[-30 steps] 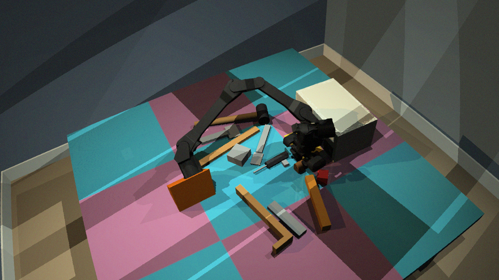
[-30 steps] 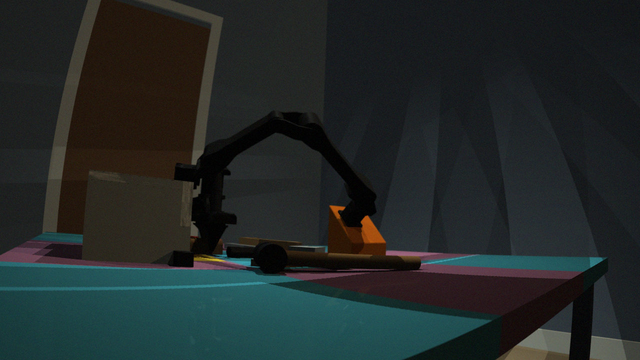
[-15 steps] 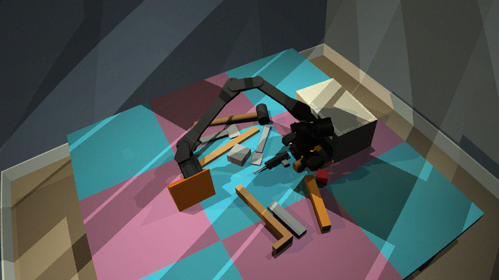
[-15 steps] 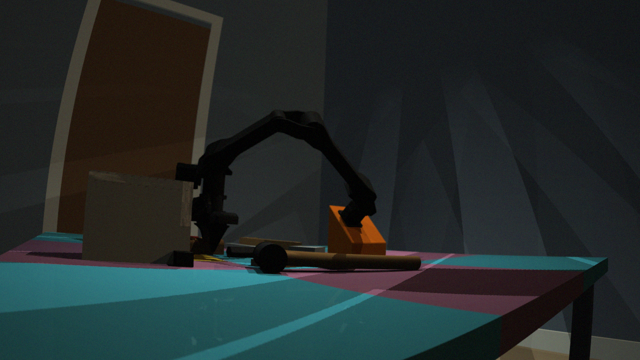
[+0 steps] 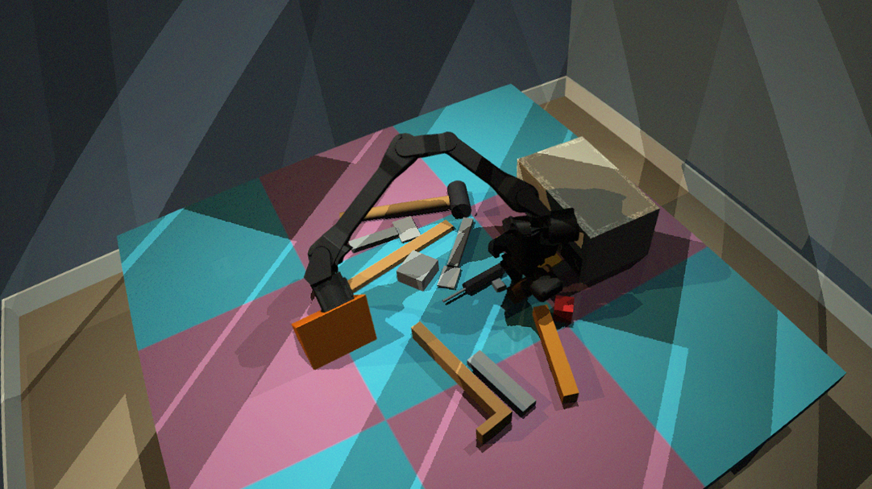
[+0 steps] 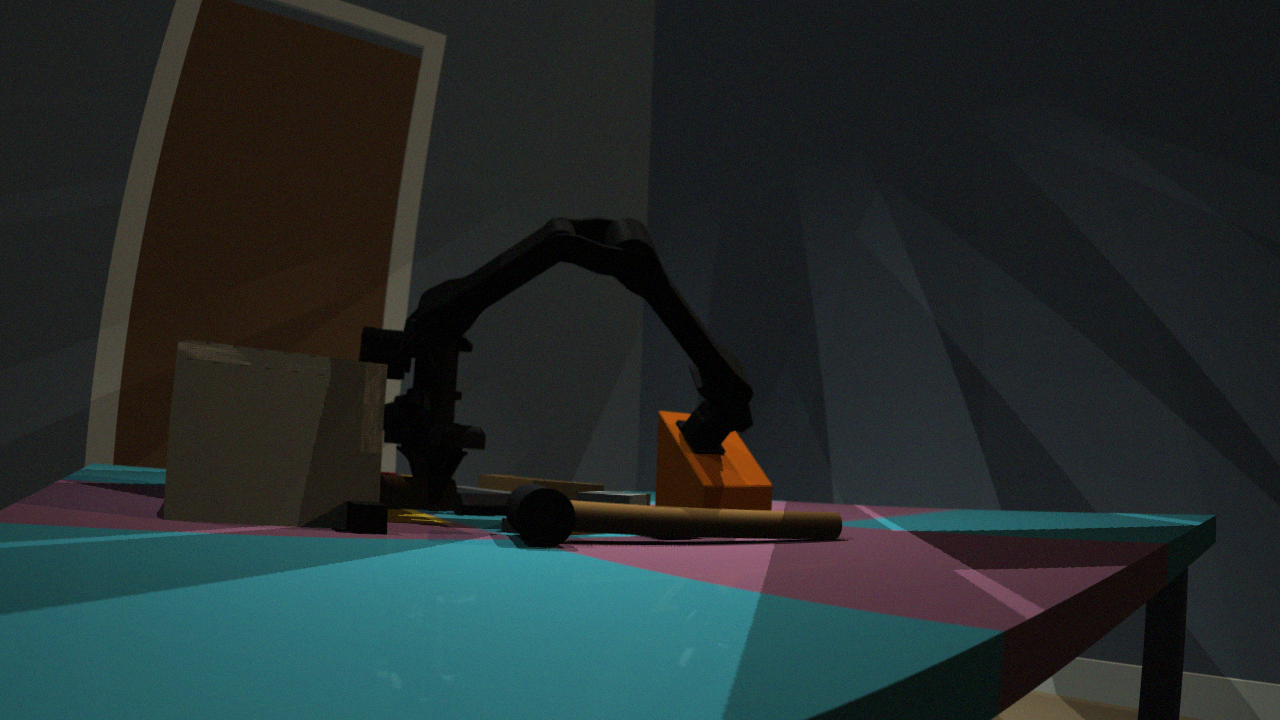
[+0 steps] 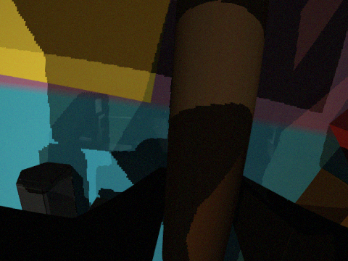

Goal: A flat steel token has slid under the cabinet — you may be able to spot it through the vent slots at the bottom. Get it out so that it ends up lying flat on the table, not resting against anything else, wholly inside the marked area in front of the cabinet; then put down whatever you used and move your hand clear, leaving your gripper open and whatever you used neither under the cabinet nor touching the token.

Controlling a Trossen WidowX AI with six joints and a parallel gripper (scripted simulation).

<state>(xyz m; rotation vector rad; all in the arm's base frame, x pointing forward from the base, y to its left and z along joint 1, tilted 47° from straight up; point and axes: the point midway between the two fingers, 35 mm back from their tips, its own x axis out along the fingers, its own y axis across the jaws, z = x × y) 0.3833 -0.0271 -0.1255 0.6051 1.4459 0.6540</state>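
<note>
Now: gripper tip 4 cm to the right of the small grey cube and 4 cm past it. The rest, counted from my gripper tip: orange bar (17 cm to the right, 5 cm behind, 1 cm above); screwdriver (9 cm behind, 7 cm to the left); red cube (10 cm to the right, 3 cm ahead, 1 cm above).
</note>
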